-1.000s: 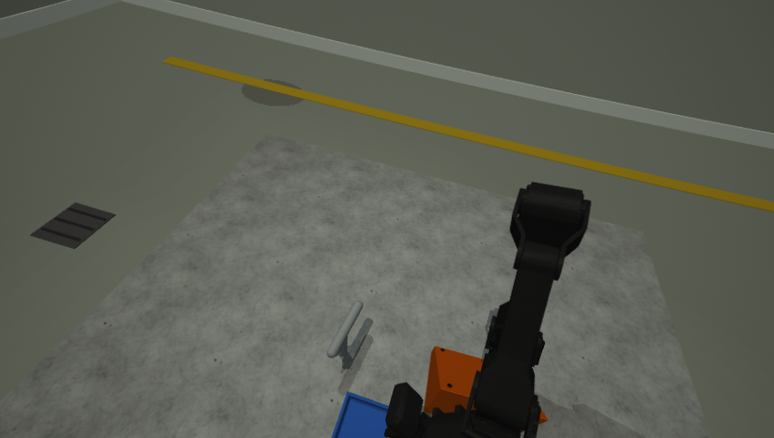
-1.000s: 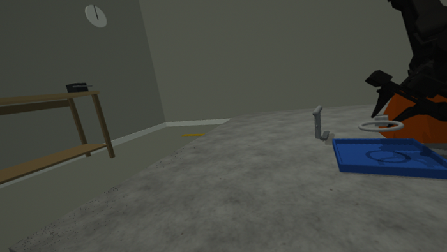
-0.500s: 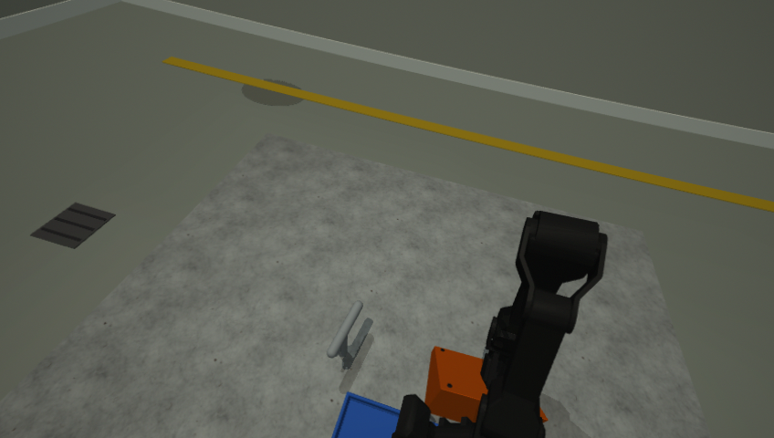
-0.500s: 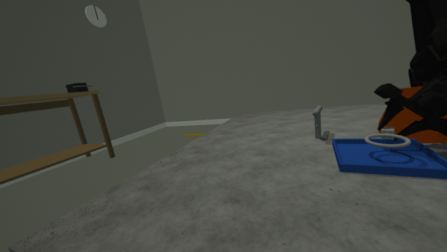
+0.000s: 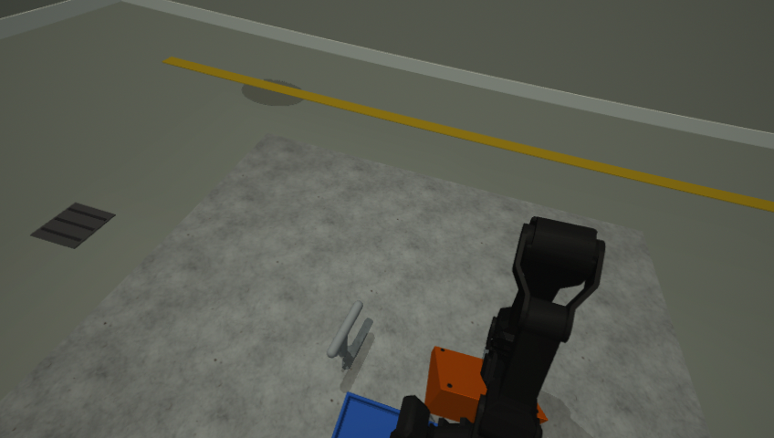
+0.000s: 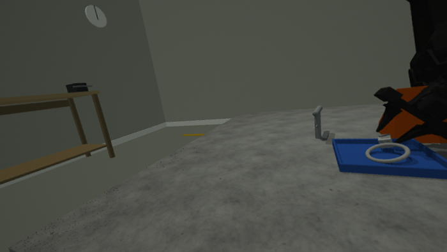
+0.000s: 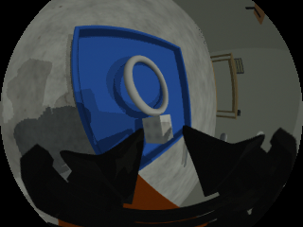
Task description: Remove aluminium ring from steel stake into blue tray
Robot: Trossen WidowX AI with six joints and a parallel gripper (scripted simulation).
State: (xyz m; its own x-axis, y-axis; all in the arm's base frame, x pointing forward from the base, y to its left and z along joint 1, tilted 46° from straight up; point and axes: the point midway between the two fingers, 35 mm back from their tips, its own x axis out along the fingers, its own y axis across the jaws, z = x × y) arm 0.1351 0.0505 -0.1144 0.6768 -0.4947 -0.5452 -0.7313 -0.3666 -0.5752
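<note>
Right now the aluminium ring is 40 mm to the left of my gripper tip, 20 mm below it and 10 mm ahead of it. From my gripper tip the other things lie so: blue tray 40 mm to the left, 30 mm below, 20 mm ahead.
</note>
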